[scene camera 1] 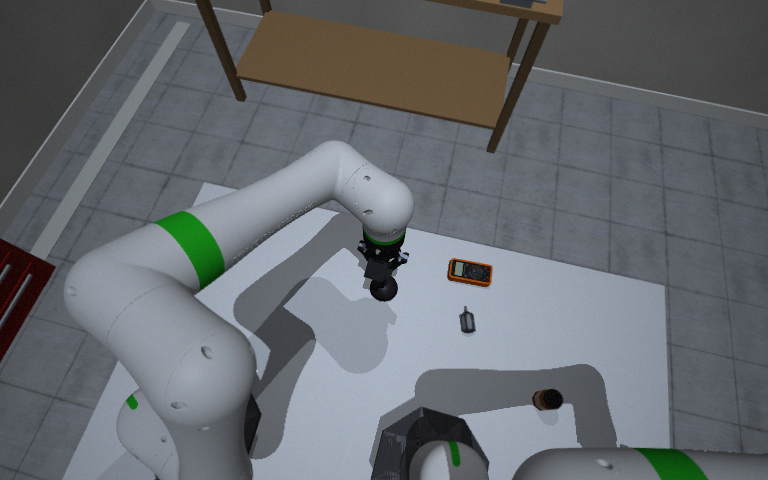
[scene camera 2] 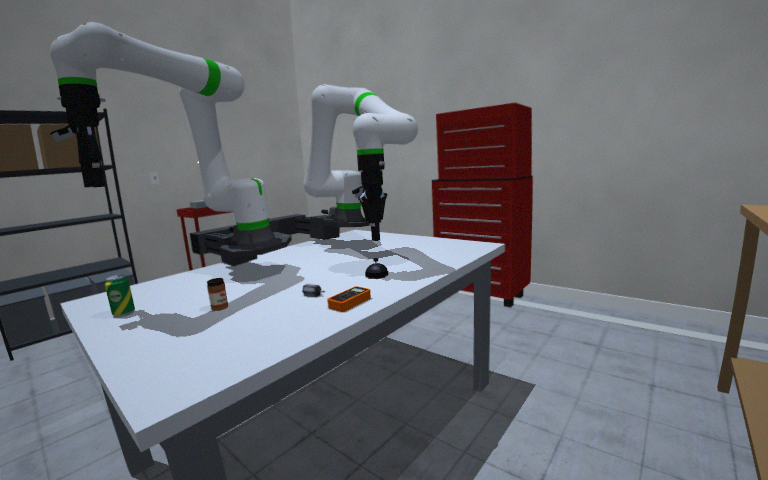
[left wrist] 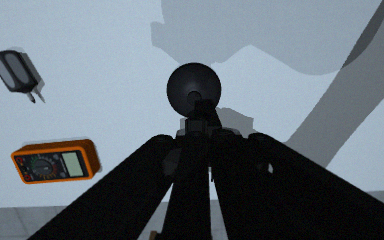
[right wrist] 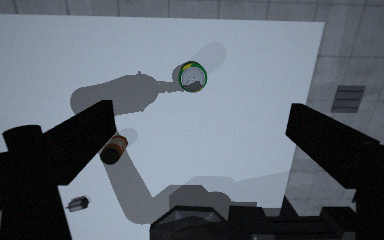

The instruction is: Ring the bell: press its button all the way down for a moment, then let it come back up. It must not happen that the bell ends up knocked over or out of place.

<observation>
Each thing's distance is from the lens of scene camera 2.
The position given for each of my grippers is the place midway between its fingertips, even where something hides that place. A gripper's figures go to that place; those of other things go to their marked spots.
my left gripper (scene camera 2: pixel 376 240): 1.28 m
my right gripper (scene camera 2: pixel 94 187): 1.29 m
orange multimeter (scene camera 2: pixel 341 302): 1.00 m
green can (scene camera 2: pixel 118 289): 1.30 m
The marked spots on the orange multimeter and the green can are 0.69 m apart.
</observation>
